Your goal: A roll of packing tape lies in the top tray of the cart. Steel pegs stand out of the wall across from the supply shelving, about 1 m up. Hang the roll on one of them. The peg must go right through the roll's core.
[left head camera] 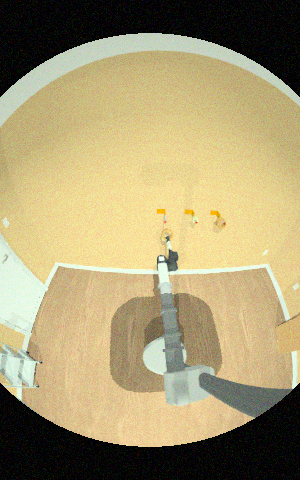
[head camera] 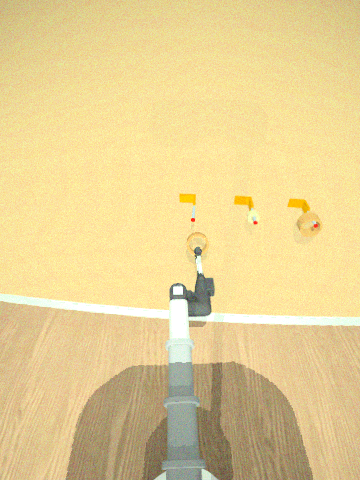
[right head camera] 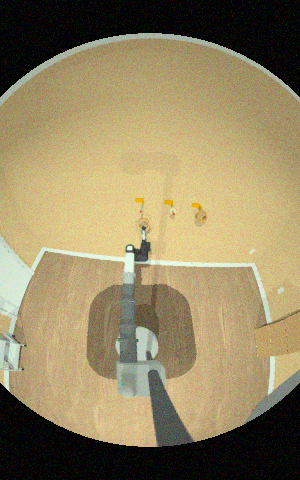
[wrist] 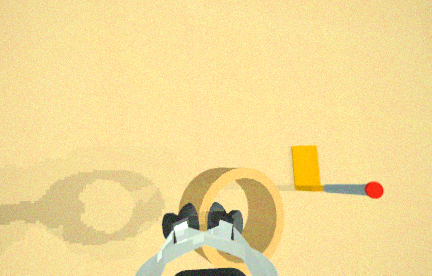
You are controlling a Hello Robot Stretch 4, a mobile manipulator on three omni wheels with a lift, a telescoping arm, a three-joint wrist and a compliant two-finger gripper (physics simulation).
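Places are measured from the robot's base along level axes (x ahead, y right, z down), in metres.
Pixels of known places: gripper, fingertip midpoint: (left head camera: 166, 237) (head camera: 197, 250) (right head camera: 143, 227) (wrist: 202, 218); robot's base, origin of the base link: (left head camera: 163, 354) (right head camera: 137, 344).
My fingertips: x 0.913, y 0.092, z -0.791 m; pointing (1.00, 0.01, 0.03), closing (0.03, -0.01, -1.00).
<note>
Ahead of a thing's pixels: the offset from my fingertips to its top centre. "*": to the spot under its first point.
My gripper (head camera: 198, 251) (left head camera: 167, 238) (right head camera: 144, 228) (wrist: 202, 218) is shut on the wall of the tan tape roll @(dx +0.014, dy +0.001, dz -0.083 m) (head camera: 189, 243) (wrist: 265, 205), one fingertip inside the core, the other outside. The roll is held in front of the wall, its open core visible. The leftmost steel peg @(* dx +0.046, dy -0.018, dz -0.171 m) (head camera: 193, 212) (wrist: 345, 189) has a red tip and an orange flag plate @(dx +0.089, dy -0.043, dz -0.187 m) (head camera: 187, 198) (wrist: 306, 167). In the wrist view this peg is right of the roll, apart from it; in the head view it is just above the roll. No peg passes through the held roll's core.
The middle peg @(* dx -0.016, dy +0.220, dz -0.168 m) (head camera: 253, 220) carries a small pale ring. The right peg bears another tan roll @(dx -0.008, dy +0.479, dz -0.182 m) (head camera: 302, 223). A wheeled metal frame (left head camera: 36, 374) stands at the left edge, and brown boxes (right head camera: 280, 340) stand at the right.
</note>
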